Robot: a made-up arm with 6 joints.
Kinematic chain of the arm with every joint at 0, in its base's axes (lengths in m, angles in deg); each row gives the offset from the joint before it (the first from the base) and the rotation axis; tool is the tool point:
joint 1: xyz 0 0 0.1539 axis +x
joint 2: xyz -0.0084 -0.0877 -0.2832 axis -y
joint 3: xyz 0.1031 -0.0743 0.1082 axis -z
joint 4: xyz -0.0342 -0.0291 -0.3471 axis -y
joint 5: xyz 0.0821 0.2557 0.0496 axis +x
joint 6: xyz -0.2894 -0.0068 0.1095 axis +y
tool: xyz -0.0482 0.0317 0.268
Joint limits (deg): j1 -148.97..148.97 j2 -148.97..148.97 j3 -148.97..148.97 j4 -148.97..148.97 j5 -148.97..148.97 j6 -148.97..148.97
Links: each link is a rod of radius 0.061 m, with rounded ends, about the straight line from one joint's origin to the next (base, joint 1, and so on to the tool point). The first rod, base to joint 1, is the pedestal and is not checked.
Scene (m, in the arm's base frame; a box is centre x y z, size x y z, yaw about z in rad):
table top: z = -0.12
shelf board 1: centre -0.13 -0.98 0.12 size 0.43 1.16 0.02 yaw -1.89
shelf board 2: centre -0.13 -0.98 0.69 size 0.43 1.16 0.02 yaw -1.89
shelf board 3: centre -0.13 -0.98 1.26 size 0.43 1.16 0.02 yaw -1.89
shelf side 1: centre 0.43 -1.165 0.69 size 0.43 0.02 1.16 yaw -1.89
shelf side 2: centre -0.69 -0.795 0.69 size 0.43 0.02 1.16 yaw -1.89
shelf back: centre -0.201 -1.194 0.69 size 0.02 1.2 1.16 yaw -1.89
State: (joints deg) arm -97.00 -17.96 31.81 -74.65 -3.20 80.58
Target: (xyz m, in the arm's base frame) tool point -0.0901 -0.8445 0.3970
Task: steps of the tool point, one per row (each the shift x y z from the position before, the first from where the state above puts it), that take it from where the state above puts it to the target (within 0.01 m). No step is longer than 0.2 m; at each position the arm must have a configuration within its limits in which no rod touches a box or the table.
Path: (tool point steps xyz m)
1: -0.0979 -0.1154 0.0454
2: -0.1447 -0.0828 0.0393
3: -0.1778 -0.0328 0.0286

